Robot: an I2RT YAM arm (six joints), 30 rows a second.
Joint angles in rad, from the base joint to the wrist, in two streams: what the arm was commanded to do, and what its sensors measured. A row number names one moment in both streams.
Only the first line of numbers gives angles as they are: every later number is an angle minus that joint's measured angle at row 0.
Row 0, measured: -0.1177 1.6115 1.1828 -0.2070 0.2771 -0.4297
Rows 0 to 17, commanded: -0.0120 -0.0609 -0.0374 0.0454 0.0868 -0.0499; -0.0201 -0.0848 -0.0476 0.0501 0.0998 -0.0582; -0.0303 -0.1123 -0.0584 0.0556 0.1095 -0.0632; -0.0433 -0.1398 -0.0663 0.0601 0.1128 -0.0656; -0.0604 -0.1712 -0.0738 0.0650 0.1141 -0.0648; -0.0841 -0.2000 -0.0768 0.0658 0.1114 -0.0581; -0.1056 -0.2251 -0.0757 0.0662 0.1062 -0.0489; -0.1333 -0.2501 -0.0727 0.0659 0.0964 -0.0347; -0.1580 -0.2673 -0.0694 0.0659 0.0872 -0.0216; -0.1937 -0.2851 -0.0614 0.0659 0.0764 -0.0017; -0.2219 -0.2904 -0.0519 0.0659 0.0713 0.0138; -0.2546 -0.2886 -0.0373 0.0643 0.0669 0.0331; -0.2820 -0.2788 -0.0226 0.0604 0.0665 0.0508; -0.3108 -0.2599 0.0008 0.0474 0.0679 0.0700; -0.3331 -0.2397 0.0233 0.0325 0.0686 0.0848; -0.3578 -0.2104 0.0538 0.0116 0.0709 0.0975; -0.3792 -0.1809 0.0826 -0.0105 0.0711 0.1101; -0.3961 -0.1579 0.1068 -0.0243 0.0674 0.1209
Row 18, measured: -0.3574 -0.2212 0.0305 0.0283 0.0718 0.0530
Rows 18 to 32, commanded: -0.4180 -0.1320 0.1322 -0.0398 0.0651 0.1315; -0.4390 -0.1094 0.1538 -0.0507 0.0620 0.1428; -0.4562 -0.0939 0.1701 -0.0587 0.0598 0.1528; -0.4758 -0.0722 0.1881 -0.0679 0.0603 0.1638; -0.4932 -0.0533 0.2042 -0.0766 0.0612 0.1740; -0.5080 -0.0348 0.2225 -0.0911 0.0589 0.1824; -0.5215 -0.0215 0.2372 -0.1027 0.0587 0.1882; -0.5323 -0.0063 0.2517 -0.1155 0.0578 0.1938; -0.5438 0.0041 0.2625 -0.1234 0.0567 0.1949; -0.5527 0.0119 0.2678 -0.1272 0.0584 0.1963; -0.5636 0.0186 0.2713 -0.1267 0.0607 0.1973; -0.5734 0.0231 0.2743 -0.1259 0.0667 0.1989; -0.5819 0.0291 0.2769 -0.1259 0.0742 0.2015; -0.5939 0.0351 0.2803 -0.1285 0.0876 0.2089; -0.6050 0.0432 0.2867 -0.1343 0.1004 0.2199
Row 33, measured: -0.5836 0.0321 0.2300 -0.1091 0.0695 0.1766
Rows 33 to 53, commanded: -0.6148 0.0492 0.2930 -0.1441 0.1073 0.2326; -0.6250 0.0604 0.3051 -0.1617 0.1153 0.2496; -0.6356 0.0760 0.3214 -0.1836 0.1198 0.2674; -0.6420 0.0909 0.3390 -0.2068 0.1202 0.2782; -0.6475 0.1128 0.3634 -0.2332 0.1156 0.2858; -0.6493 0.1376 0.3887 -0.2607 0.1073 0.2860; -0.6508 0.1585 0.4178 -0.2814 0.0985 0.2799; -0.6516 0.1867 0.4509 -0.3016 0.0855 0.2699; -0.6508 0.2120 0.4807 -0.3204 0.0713 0.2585; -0.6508 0.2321 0.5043 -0.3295 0.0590 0.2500; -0.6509 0.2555 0.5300 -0.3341 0.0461 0.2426; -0.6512 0.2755 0.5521 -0.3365 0.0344 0.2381; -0.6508 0.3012 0.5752 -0.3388 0.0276 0.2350; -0.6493 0.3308 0.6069 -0.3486 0.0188 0.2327; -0.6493 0.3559 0.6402 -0.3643 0.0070 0.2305; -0.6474 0.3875 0.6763 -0.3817 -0.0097 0.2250; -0.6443 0.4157 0.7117 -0.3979 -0.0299 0.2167; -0.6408 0.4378 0.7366 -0.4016 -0.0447 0.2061; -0.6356 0.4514 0.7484 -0.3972 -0.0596 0.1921; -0.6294 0.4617 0.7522 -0.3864 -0.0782 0.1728; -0.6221 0.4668 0.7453 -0.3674 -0.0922 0.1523
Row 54, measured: -0.6397 0.4513 0.7007 -0.3444 -0.0244 0.2025
